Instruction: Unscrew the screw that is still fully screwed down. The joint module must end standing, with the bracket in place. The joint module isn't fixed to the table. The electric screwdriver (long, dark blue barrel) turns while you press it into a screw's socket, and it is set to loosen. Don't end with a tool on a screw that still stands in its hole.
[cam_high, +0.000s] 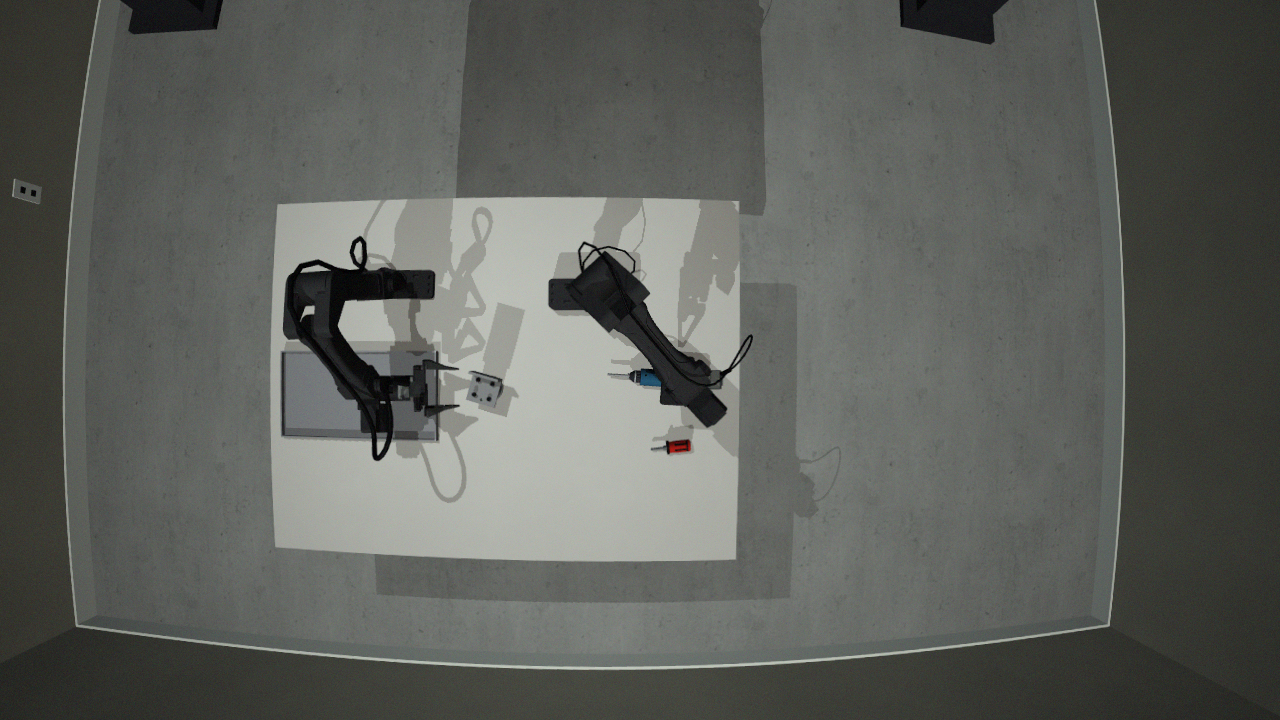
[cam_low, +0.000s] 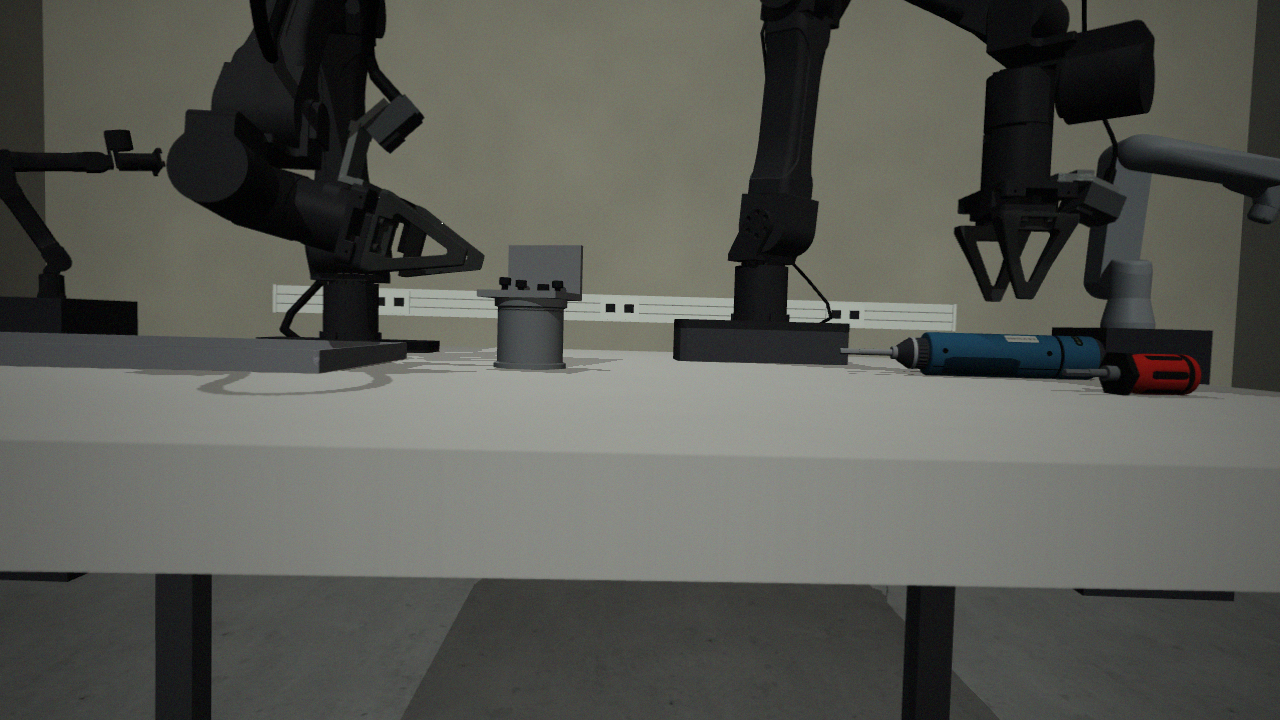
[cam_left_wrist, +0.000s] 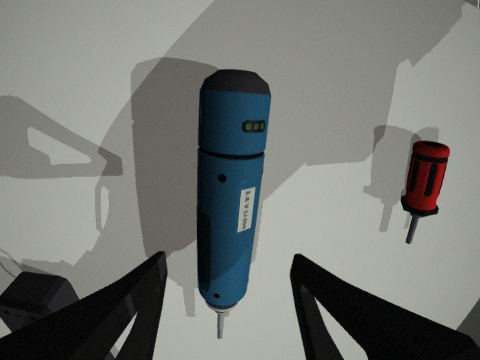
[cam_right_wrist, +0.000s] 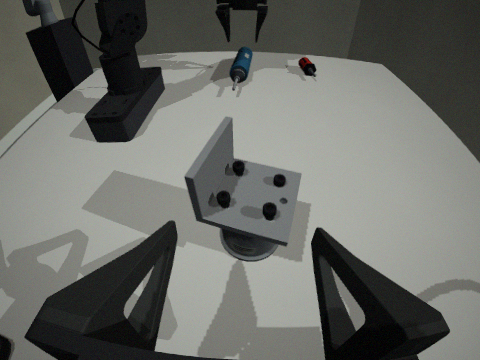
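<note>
The grey l-shaped bracket is 6 cm to the left of my right hand and 2 cm below it. Also, from my right hand: joint module (6 cm to the left, 7 cm below); flat grey plate (4 cm ahead, 28 cm to the right, 9 cm below); screwdriver bit (5 cm behind, 36 cm to the left, 7 cm below).
</note>
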